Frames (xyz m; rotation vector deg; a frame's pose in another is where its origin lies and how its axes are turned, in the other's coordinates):
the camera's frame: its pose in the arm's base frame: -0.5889 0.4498 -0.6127 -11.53 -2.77 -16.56
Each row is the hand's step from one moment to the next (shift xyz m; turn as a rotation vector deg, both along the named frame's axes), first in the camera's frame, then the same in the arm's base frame.
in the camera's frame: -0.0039 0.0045 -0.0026 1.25 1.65 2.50
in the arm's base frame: -0.0024 0.0048 -0.0037 1.63 1.71 2.23
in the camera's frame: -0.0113 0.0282 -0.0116 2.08 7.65 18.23
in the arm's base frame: -0.0025 0.0272 -0.0176 3.85 10.32 16.55
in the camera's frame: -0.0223 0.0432 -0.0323 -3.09 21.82 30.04
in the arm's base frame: -0.0083 0.0402 -0.0415 2.76 27.47 25.02
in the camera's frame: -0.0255 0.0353 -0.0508 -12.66 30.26 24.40
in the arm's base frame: -0.0133 0.0299 -0.0584 -3.87 36.90 17.17
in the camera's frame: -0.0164 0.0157 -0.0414 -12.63 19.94 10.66
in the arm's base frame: -0.0104 0.0109 -0.0448 -6.55 24.40 5.68
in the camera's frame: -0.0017 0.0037 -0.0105 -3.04 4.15 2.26
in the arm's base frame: -0.0004 0.0018 -0.0111 -1.76 5.20 1.19
